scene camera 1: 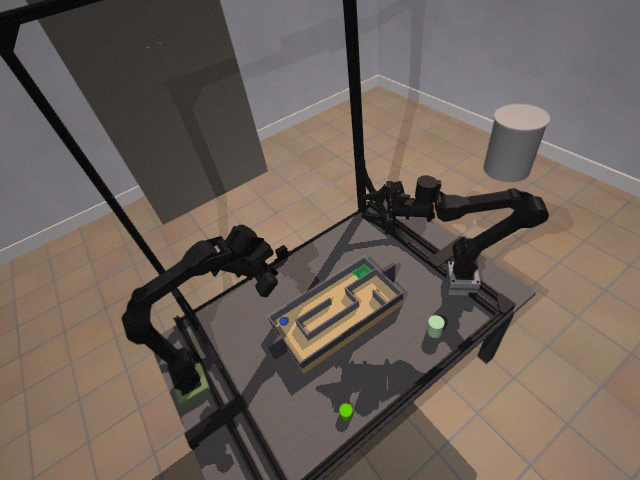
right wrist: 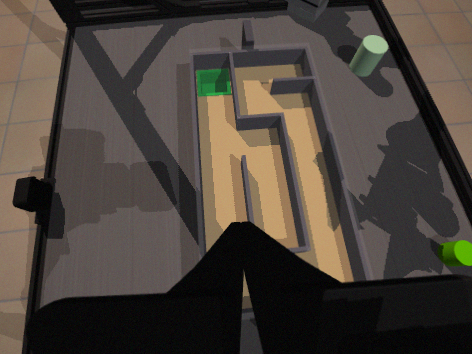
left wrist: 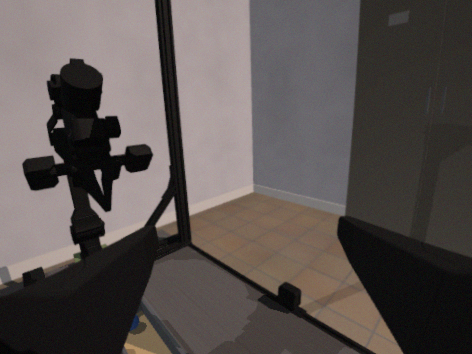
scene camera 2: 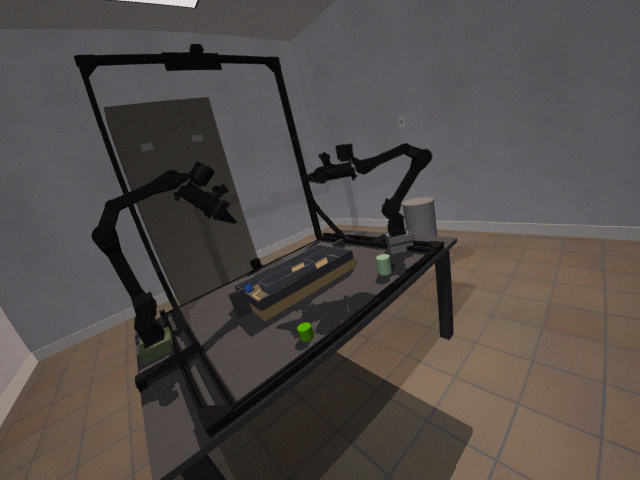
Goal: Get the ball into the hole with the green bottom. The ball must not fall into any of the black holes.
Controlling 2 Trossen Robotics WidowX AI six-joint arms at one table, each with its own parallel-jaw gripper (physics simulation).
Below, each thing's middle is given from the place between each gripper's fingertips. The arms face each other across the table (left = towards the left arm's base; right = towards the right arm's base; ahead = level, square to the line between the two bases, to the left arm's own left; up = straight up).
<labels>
Right now the tan maze box (scene camera 1: 314, 325) is 30 mm ahead of my right hand, 160 mm to the left of it and 260 mm below it. Also, from my right hand: pale green cylinder (right wrist: 372, 48) 220 mm ahead, 440 mm to the left, 280 mm below.
Right now the tan maze box is 350 mm below my left hand, 160 mm to the right of it and 100 mm ahead of it. Round my left hand: pale green cylinder: 360 mm below, 290 mm ahead, 120 mm to the left.
</labels>
